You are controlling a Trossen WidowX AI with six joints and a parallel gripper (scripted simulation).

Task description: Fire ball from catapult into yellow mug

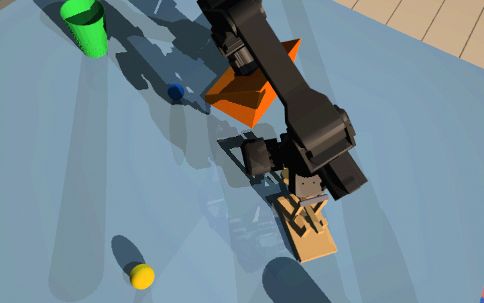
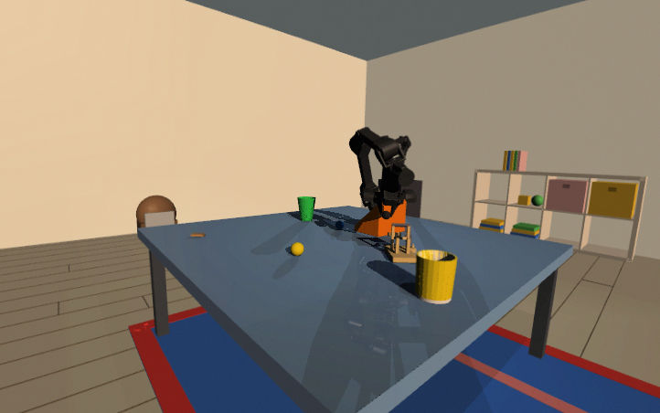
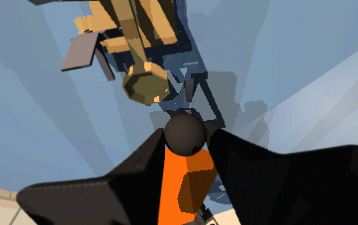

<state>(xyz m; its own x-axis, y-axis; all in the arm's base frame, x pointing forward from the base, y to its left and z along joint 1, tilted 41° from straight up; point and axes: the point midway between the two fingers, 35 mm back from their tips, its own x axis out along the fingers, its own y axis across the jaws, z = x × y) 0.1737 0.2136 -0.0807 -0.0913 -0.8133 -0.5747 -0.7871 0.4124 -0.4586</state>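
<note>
Now: gripper tip 8 cm to the right of the wooden catapult and 6 cm above it. The rest, counted from my gripper tip: yellow ball: 33 cm ahead, 7 cm to the right, 9 cm below; blue ball: 4 cm behind, 32 cm to the right, 9 cm below; dark ball: 1 cm above.
</note>
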